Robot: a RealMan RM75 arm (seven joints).
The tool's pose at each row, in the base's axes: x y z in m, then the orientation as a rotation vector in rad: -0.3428, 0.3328, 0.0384, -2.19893, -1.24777, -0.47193; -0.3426, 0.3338, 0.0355, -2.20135, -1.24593, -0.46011; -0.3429, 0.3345, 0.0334, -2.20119, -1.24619, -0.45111; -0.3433, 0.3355, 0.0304, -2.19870, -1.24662, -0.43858; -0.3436, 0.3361, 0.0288, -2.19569, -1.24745, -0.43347; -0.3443, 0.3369, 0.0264, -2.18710, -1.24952, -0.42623; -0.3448, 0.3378, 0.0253, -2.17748, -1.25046, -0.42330; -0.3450, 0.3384, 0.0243, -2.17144, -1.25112, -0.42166; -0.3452, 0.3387, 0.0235, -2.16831, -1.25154, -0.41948; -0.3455, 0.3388, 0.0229, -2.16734, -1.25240, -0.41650
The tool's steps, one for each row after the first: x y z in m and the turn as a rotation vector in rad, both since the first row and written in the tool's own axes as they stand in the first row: -0.0008, 0.0006, 0.0029, 0.00401, -0.00680, 0.00459; -0.0017, 0.0007, 0.0050, 0.00829, -0.01174, 0.00650; -0.0029, 0.0008, 0.0079, 0.01601, -0.01763, 0.00860; -0.0035, 0.0008, 0.0095, 0.02059, -0.01939, 0.00856; -0.0046, 0.0006, 0.0119, 0.03033, -0.02029, 0.00692; -0.0049, 0.0001, 0.0133, 0.03911, -0.01792, 0.00480; -0.0051, 0.0000, 0.0144, 0.04452, -0.01635, 0.00337; -0.0055, -0.0001, 0.0152, 0.04792, -0.01631, 0.00288; -0.0059, -0.0002, 0.0158, 0.04989, -0.01787, 0.00277
